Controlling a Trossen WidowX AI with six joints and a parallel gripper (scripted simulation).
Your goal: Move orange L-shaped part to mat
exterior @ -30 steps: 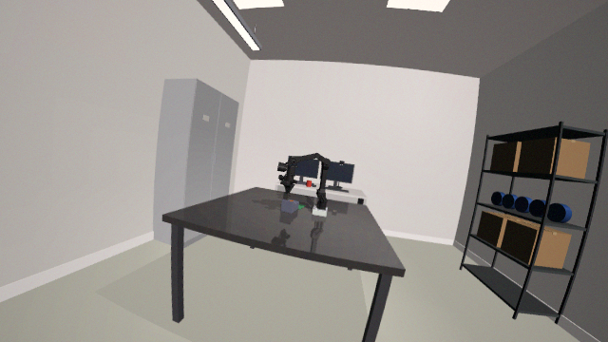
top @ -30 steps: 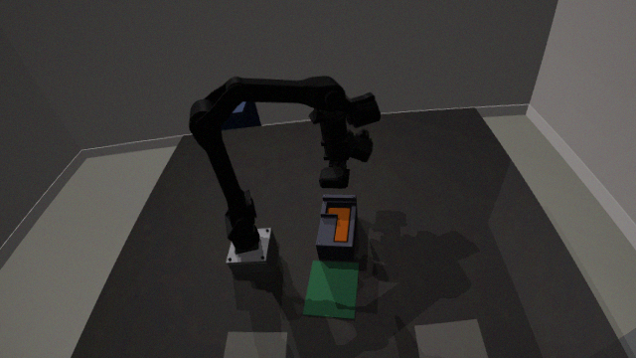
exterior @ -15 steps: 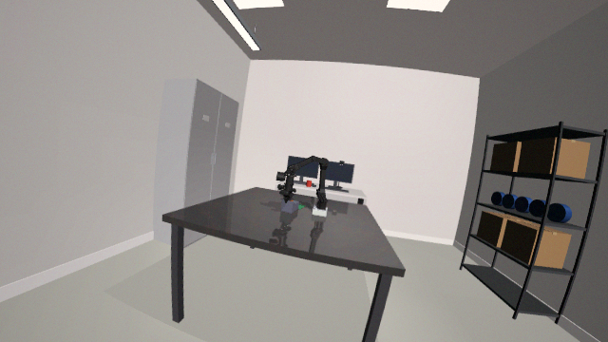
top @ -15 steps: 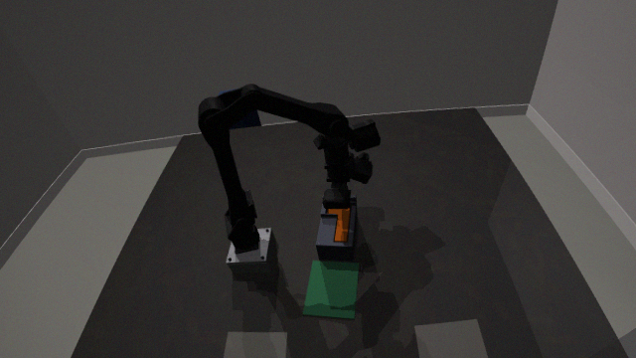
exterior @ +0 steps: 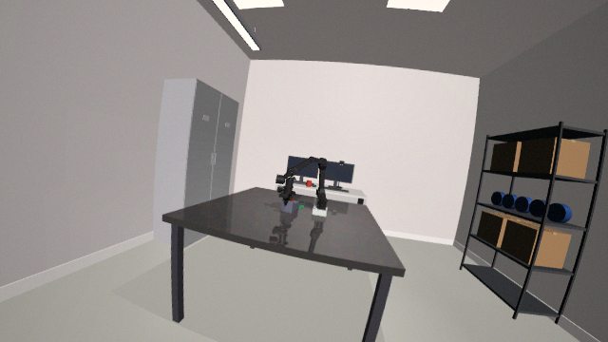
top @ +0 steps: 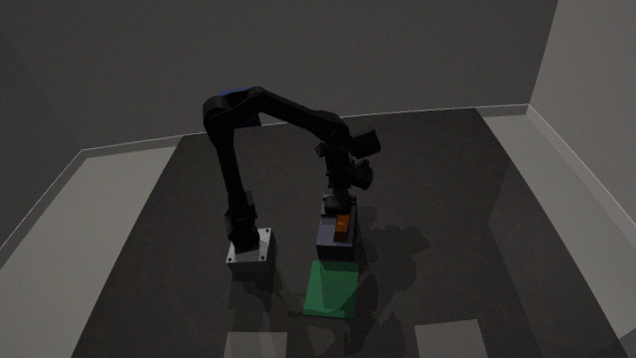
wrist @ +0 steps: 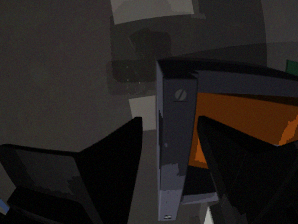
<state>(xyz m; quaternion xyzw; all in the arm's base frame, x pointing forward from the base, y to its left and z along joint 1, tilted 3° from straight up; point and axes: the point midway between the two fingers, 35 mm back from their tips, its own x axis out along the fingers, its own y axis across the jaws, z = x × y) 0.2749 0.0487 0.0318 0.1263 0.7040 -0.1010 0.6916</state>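
Now: the orange L-shaped part 3 cm behind my gripper tip and 5 cm to the right of it. Also, from my gripper tip: green mat 8 cm behind, 21 cm to the right, 7 cm below.
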